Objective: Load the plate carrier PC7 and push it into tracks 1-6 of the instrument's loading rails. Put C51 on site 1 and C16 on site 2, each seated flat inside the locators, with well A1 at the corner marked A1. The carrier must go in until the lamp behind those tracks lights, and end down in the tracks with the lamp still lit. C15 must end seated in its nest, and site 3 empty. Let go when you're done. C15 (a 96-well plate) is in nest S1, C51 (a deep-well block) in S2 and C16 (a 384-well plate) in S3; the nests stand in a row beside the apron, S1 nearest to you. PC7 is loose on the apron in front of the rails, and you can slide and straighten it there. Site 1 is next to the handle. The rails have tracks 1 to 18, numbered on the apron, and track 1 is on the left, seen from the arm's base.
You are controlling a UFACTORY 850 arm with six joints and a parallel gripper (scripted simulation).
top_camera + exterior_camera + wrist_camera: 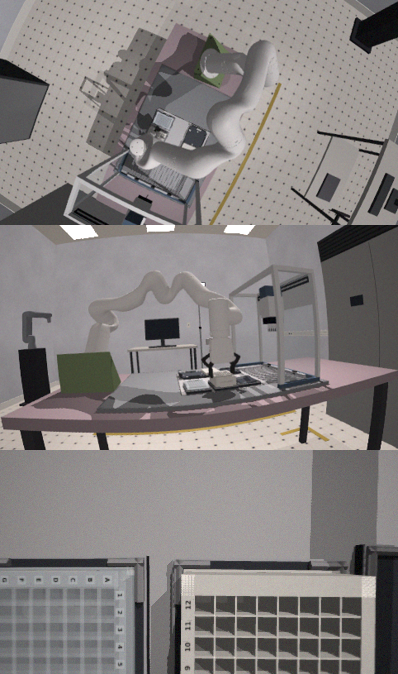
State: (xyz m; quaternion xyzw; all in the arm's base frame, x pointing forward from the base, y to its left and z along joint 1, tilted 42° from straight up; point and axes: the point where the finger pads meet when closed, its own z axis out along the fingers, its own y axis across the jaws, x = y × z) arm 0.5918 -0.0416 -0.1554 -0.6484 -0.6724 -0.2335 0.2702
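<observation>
The nest S2 lies 50 mm below my hand. The rest, counted from my hand: nest S3: 110 mm ahead, 50 mm below, 10 mm to the left; dark carrier PC7: 260 mm to the left, 40 mm below; pipetting head: 340 mm ahead, 300 mm above, 130 mm to the left.
</observation>
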